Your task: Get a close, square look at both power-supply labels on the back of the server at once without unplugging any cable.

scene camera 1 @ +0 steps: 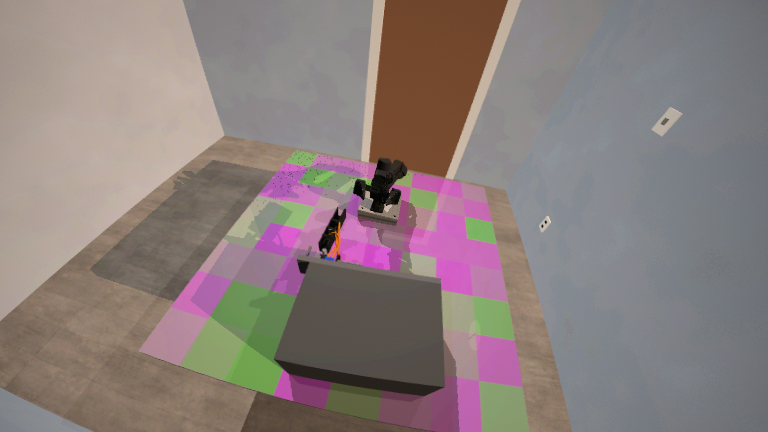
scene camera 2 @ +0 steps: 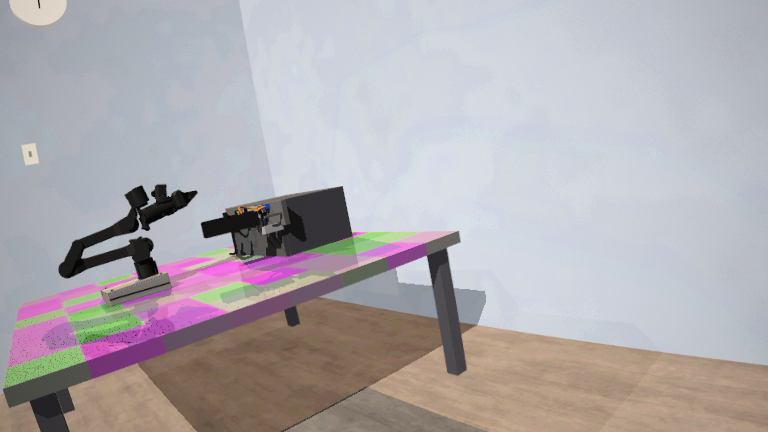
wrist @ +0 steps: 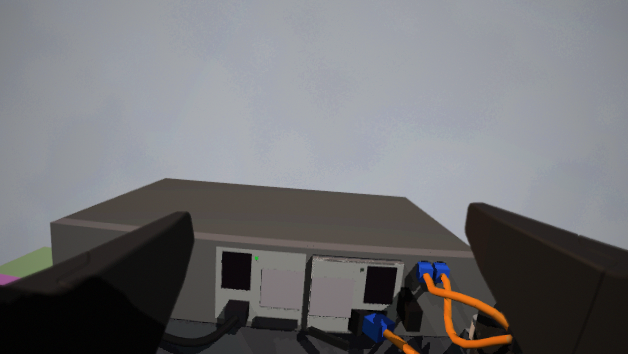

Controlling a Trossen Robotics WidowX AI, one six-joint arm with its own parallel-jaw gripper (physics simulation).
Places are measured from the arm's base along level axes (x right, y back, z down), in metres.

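Pixels of known places: gripper, fingertip midpoint: (scene camera 1: 375,201) (scene camera 2: 193,194) (wrist: 330,222); arm's base at its link origin: (scene camera 1: 377,207) (scene camera 2: 148,276).
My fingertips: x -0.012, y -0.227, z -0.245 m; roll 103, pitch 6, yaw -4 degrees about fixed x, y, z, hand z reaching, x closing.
Note:
Ahead of a thing's pixels: the offset from my fingertips to its top centre. "pt": to the spot under its first point. Level surfaces: height alone.
The dark grey server (scene camera 1: 365,327) (scene camera 2: 322,220) (wrist: 280,212) stands on the table with its back towards the arm. In the wrist view its back lies low in the frame, tilted slightly down to the right, with its top showing. The left power-supply label @(pt dx -0.039, dy -0.224, dz +0.129 m) (wrist: 281,288) and right power-supply label @(pt dx +0.009, dy -0.217, dz +0.129 m) (wrist: 330,296) are blank pale squares, both in view below centre; no text is legible. A black power cable @(pt dx -0.106, dy -0.184, dz +0.173 m) (wrist: 200,341) enters the left supply. A blue plug @(dx +0.055, dy -0.216, dz +0.146 m) (wrist: 377,326) shows near the right supply's lower right corner. My gripper (scene camera 2: 194,193) (wrist: 330,222) is open and empty, apart from the server.
Two blue plugs @(dx +0.113, dy -0.234, dz +0.093 m) (wrist: 433,271) with orange cables @(pt dx +0.098, dy -0.129, dz +0.082 m) (wrist: 462,300) are right of the supplies. A black cable-management arm (scene camera 1: 330,233) (scene camera 2: 228,224) sticks out from the server's back. The chequered table @(dz +0.295 m) (scene camera 1: 480,231) (scene camera 2: 370,263) bears the server and my arm's base (scene camera 1: 378,211) (scene camera 2: 136,290).

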